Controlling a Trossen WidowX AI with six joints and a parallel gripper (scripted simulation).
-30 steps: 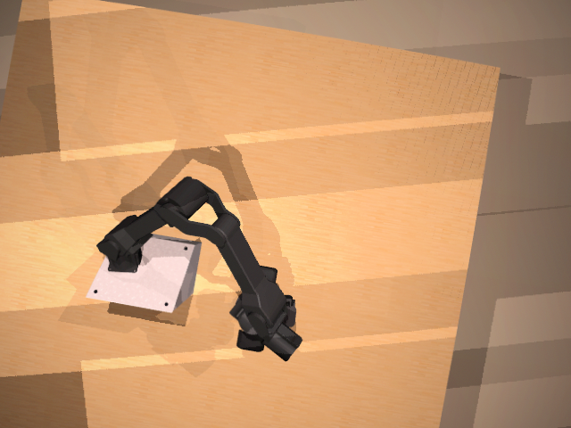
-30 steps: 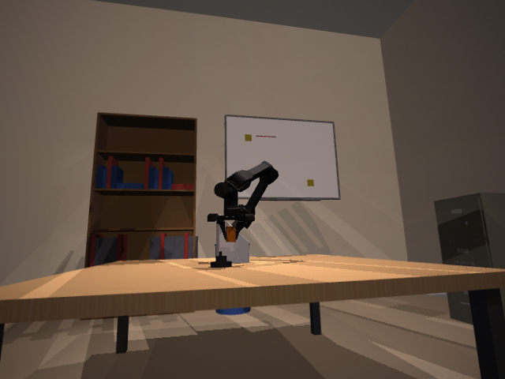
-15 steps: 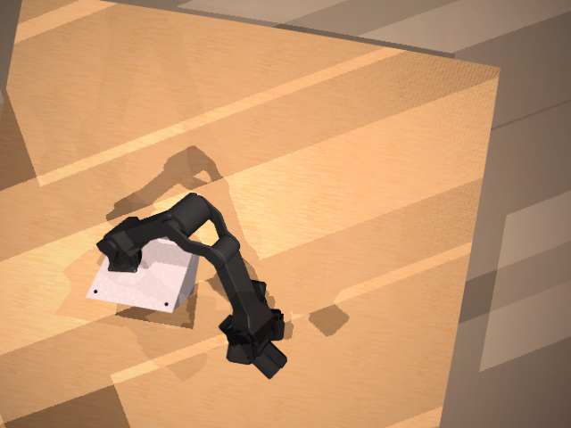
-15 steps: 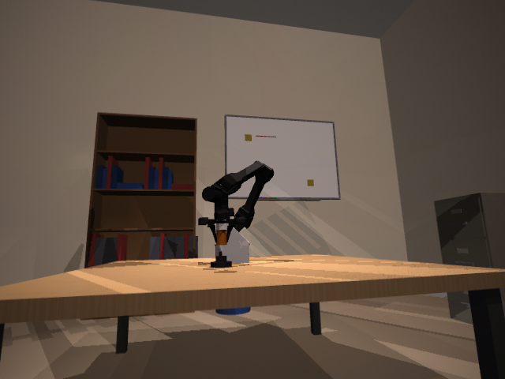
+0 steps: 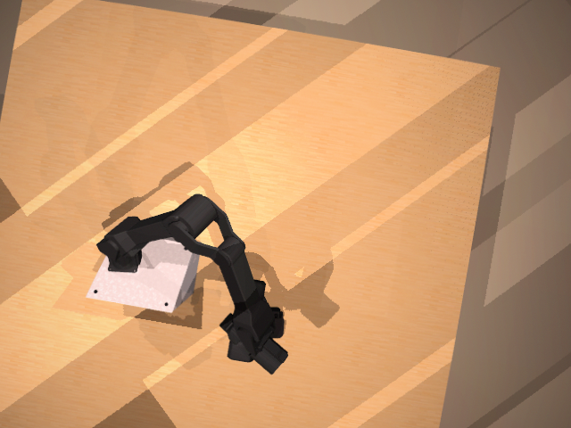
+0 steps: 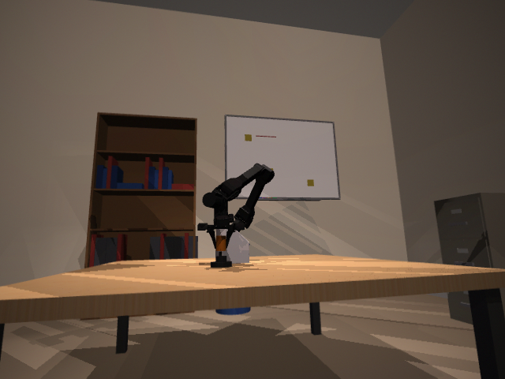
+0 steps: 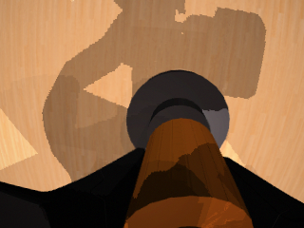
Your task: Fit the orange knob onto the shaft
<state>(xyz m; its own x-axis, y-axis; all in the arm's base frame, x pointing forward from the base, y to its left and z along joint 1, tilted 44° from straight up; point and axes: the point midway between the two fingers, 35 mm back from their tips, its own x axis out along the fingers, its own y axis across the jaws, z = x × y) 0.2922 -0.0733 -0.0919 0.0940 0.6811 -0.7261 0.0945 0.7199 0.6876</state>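
My gripper tip is 2 cm below the orange knob. Also, from my gripper tip: dark round pedestal (4 cm below).
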